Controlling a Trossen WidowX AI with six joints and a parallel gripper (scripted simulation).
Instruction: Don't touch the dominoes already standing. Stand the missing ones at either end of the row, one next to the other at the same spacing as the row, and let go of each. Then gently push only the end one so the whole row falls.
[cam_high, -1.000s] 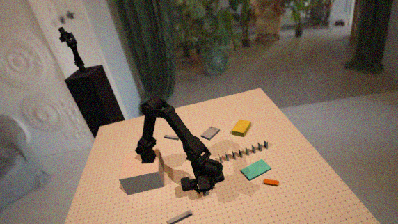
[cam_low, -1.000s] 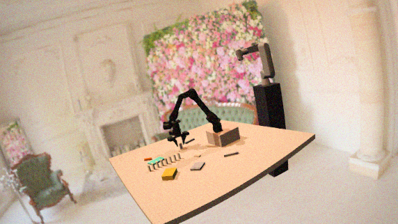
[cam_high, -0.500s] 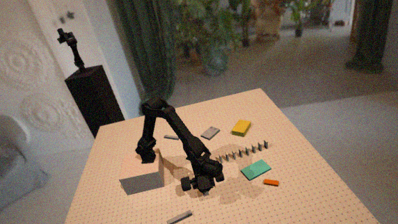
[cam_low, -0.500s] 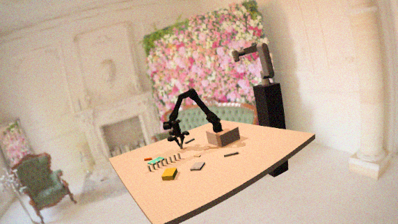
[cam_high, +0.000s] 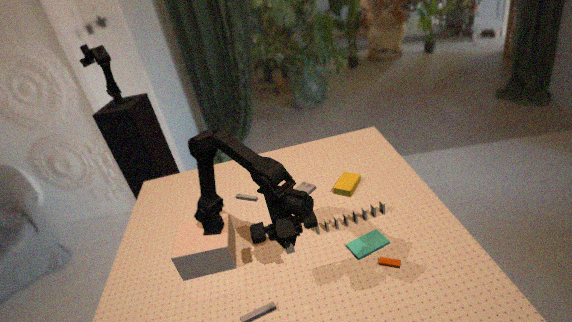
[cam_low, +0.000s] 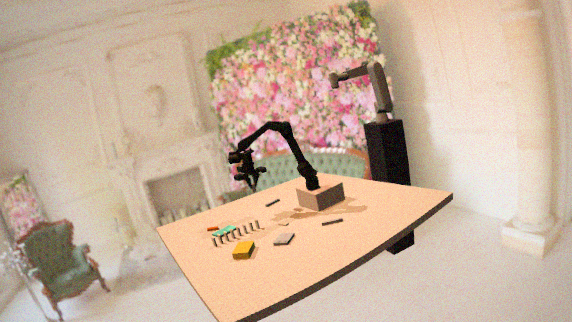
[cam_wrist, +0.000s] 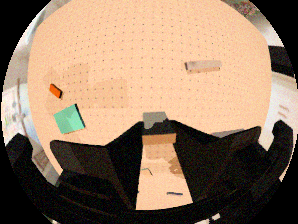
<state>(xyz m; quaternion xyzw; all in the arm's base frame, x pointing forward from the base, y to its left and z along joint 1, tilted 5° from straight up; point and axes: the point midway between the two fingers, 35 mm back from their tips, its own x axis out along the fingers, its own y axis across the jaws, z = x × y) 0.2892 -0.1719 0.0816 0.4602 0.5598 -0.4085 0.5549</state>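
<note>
The grey plate is 1 cm ahead of my gripper tip, 46 cm to the left of it and 15 cm below it. The rest, counted from my gripper tip: orange block (30 cm ahead, 4 cm to the left, 16 cm below); yellow block (21 cm ahead, 46 cm to the left, 15 cm below); teal tile (24 cm ahead, 12 cm to the left, 16 cm below).
</note>
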